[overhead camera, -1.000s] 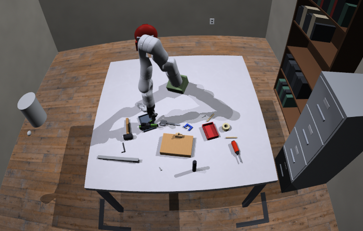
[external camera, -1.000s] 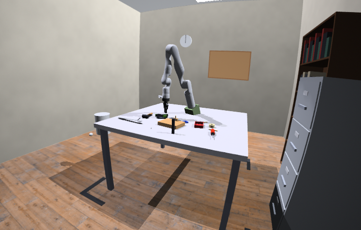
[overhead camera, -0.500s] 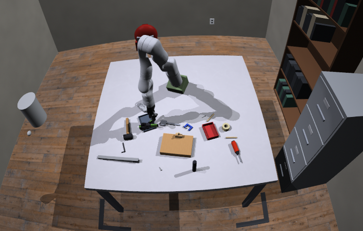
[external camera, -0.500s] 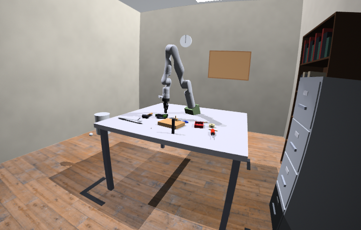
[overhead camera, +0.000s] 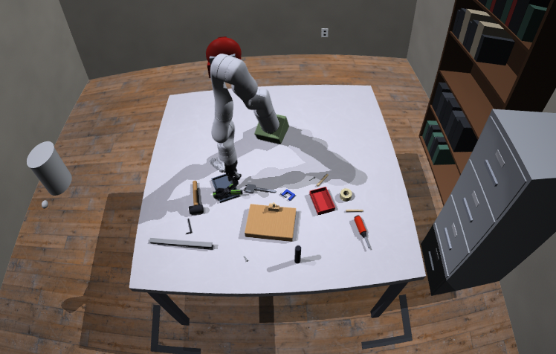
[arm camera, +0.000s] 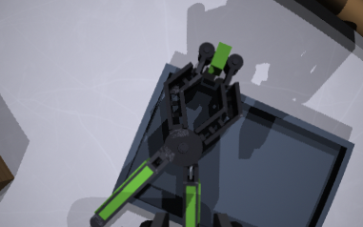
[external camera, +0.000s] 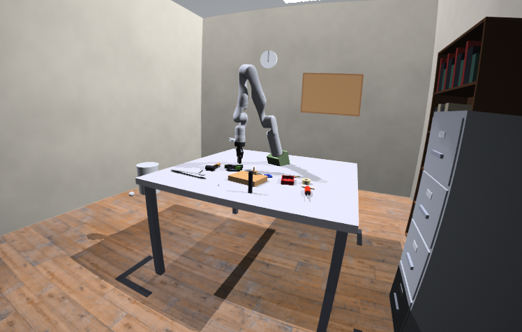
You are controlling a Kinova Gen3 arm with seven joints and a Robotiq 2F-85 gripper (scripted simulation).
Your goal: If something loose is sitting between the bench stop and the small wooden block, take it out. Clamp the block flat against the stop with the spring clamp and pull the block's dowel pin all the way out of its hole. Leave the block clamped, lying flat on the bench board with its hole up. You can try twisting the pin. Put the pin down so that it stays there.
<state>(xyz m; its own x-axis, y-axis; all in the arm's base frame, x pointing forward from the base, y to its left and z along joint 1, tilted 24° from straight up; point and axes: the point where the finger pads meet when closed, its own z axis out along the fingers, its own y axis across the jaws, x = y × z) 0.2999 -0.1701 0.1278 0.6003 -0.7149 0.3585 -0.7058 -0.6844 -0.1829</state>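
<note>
My gripper is now 6 cm above the dark grey tray, 4 cm to the left of it and 1 cm past it. The rest, counted from my hand: round dowel pin (18 cm to the left, 15 cm ahead, 1 cm below); then grey t-shaped tool (11 cm to the left, 6 cm below, 2 cm ahead); then wooden block (18 cm to the left, 15 cm ahead, 3 cm below).
</note>
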